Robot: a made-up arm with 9 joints. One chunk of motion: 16 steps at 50 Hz.
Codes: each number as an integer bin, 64 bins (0 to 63) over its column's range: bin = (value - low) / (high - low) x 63, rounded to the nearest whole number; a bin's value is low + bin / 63 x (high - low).
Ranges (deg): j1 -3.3..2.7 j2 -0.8..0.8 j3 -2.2..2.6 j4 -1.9..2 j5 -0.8..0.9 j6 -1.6..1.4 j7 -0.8..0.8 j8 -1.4..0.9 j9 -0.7..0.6
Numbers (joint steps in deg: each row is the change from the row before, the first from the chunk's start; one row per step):
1: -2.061 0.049 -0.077 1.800 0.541 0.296 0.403 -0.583 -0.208
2: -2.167 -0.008 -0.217 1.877 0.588 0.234 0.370 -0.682 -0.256
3: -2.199 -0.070 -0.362 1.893 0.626 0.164 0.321 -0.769 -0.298
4: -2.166 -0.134 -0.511 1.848 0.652 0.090 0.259 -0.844 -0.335
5: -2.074 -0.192 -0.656 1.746 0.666 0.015 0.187 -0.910 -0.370
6: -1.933 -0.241 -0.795 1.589 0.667 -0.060 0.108 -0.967 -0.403
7: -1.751 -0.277 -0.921 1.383 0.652 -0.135 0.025 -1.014 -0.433
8: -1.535 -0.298 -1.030 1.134 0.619 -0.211 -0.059 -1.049 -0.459
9: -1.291 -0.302 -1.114 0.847 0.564 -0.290 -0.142 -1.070 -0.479
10: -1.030 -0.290 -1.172 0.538 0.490 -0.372 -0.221 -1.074 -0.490
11: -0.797 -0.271 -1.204 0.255 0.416 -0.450 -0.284 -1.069 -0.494
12: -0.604 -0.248 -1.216 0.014 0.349 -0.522 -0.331 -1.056 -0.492
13: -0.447 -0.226 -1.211 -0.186 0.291 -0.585 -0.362 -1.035 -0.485
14: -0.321 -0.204 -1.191 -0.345 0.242 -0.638 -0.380 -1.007 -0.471
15: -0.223 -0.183 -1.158 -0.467 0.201 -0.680 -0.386 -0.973 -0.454
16: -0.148 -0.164 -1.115 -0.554 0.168 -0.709 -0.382 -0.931 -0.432
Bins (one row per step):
1: 13 33 28 60 50 40 47 22 24
2: 12 31 26 61 51 39 46 20 22
3: 12 29 24 61 53 37 44 17 19
4: 12 26 22 61 54 35 42 15 18
5: 13 24 20 59 54 34 39 13 16
6: 14 22 18 56 54 32 36 12 14
7: 16 21 17 53 54 31 32 11 13
8: 19 20 15 49 53 29 29 10 12
9: 21 20 14 44 51 28 26 9 11
10: 24 20 13 39 48 26 23 9 10
11: 26 21 13 35 45 24 20 9 10
12: 28 22 13 31 43 23 18 9 10
13: 30 23 13 28 40 21 17 10 10
14: 31 23 13 25 39 20 17 11 11
15: 32 24 14 23 37 19 16 12 12
16: 33 25 14 22 36 19 16 13 13

